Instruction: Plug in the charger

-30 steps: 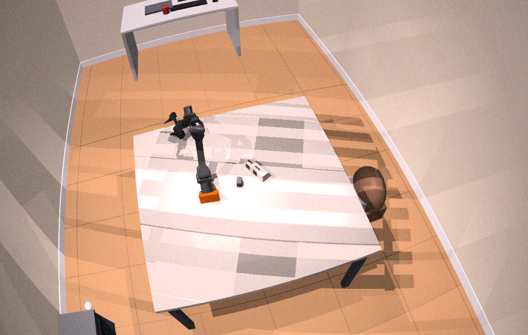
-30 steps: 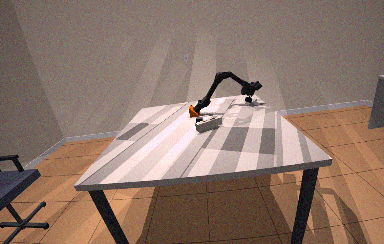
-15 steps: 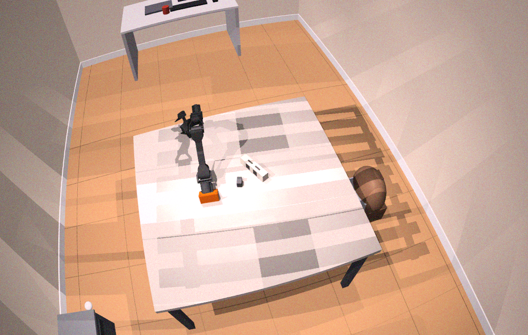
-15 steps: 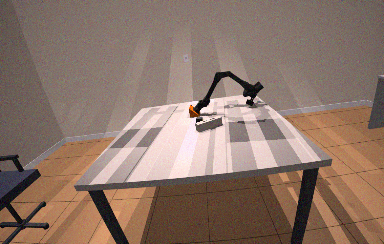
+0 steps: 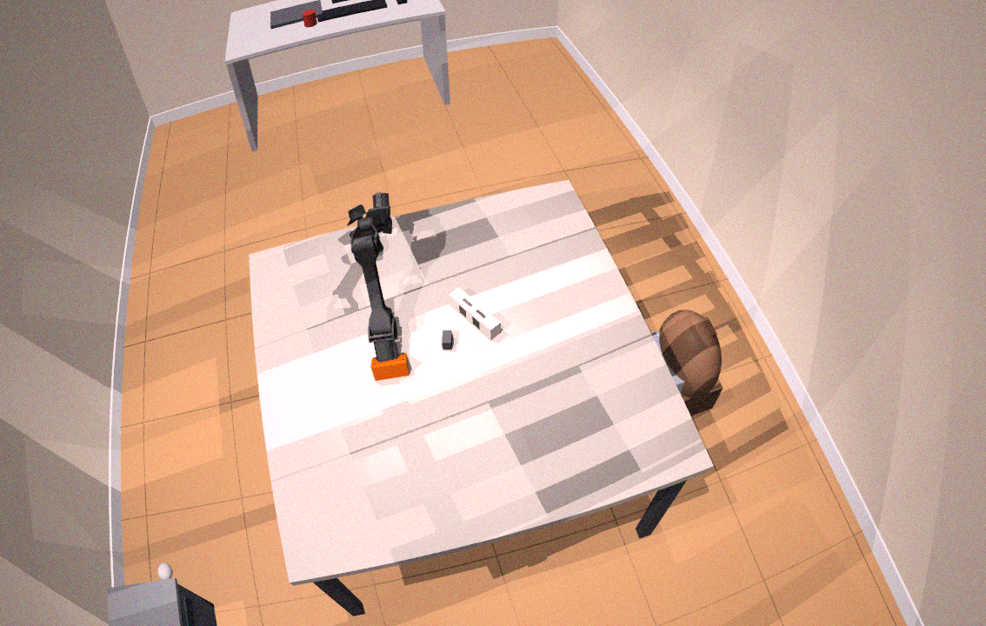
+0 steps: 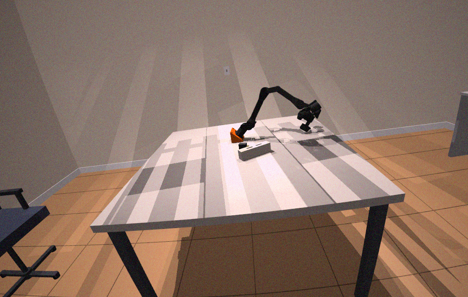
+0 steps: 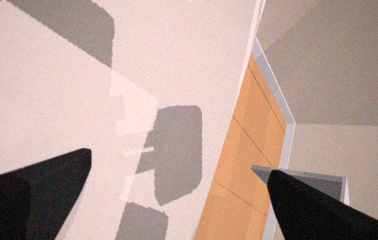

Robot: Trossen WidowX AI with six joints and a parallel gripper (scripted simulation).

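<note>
Now: gripper tip 20 cm short of the dark grey charger, 53 cm to the left of it and 2 cm above it.
</note>
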